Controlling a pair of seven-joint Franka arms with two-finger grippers.
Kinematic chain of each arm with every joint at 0, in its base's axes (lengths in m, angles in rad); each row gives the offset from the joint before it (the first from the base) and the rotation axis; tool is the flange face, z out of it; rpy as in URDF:
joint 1: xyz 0 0 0.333 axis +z
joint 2: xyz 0 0 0 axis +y
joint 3: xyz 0 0 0.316 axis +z
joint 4: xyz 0.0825 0 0 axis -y
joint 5: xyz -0.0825 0 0.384 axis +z
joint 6: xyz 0 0 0 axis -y
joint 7: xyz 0.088 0 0 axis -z
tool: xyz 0 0 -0.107 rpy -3.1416 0 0
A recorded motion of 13 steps. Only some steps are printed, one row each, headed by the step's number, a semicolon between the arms.
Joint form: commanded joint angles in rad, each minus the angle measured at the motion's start. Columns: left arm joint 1, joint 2, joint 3, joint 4, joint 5, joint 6, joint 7; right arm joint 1, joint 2, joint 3, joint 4, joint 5, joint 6, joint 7.
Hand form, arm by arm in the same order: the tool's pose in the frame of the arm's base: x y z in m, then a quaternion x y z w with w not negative. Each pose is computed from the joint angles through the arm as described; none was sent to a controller.
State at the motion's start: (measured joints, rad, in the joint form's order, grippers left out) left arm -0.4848 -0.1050 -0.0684 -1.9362 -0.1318 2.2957 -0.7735; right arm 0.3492 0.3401 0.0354 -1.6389 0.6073 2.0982 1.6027
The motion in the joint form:
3: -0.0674 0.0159 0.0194 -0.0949 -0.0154 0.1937 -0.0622; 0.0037 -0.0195 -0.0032 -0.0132 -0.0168 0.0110 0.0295
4: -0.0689 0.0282 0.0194 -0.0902 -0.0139 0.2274 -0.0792; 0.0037 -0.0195 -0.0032 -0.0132 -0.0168 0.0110 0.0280
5: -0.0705 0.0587 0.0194 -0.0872 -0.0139 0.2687 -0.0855; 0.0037 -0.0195 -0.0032 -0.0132 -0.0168 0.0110 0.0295
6: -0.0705 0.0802 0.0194 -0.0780 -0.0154 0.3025 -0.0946; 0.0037 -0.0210 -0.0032 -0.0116 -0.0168 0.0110 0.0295
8: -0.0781 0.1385 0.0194 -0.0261 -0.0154 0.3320 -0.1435; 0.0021 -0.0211 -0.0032 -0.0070 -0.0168 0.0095 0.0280
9: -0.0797 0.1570 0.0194 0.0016 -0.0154 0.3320 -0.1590; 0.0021 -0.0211 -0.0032 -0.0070 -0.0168 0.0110 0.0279
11: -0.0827 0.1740 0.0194 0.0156 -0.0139 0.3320 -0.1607; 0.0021 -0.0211 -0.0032 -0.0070 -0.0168 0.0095 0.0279
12: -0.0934 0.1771 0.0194 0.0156 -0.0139 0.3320 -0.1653; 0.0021 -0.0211 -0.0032 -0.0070 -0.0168 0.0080 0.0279
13: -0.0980 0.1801 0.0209 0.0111 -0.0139 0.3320 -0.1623; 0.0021 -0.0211 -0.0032 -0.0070 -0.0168 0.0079 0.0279
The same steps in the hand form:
3: 0.4722 -0.3240 0.5470 0.94860 0.15575 0.16569 0.22011; 0.6105 0.2731 0.4462 -0.69610 0.66441 0.18897 0.19570
4: 0.4759 -0.3267 0.5468 0.94373 0.16342 0.17380 0.22905; 0.6105 0.2731 0.4462 -0.69659 0.66389 0.18883 0.19585
5: 0.4829 -0.3313 0.5360 0.94108 0.16746 0.17836 0.23350; 0.6105 0.2731 0.4462 -0.69610 0.66441 0.18897 0.19570
6: 0.4890 -0.3343 0.5326 0.93684 0.17319 0.18488 0.24115; 0.6106 0.2732 0.4480 -0.69625 0.66403 0.18834 0.19705
8: 0.5023 -0.3478 0.5283 0.92928 0.19336 0.18556 0.25419; 0.6116 0.2725 0.4502 -0.69660 0.66335 0.18755 0.19886
9: 0.5075 -0.3524 0.5313 0.92649 0.19949 0.18603 0.25926; 0.6117 0.2724 0.4503 -0.69647 0.66345 0.18708 0.19942
11: 0.5106 -0.3566 0.5280 0.92715 0.19870 0.18458 0.25854; 0.6116 0.2725 0.4502 -0.69663 0.66331 0.18754 0.19887
12: 0.5072 -0.3624 0.5261 0.92821 0.19606 0.18156 0.25890; 0.6114 0.2725 0.4501 -0.69679 0.66318 0.18801 0.19831
13: 0.5061 -0.3640 0.5219 0.92992 0.19360 0.17915 0.25628; 0.6114 0.2725 0.4501 -0.69680 0.66317 0.18804 0.19828

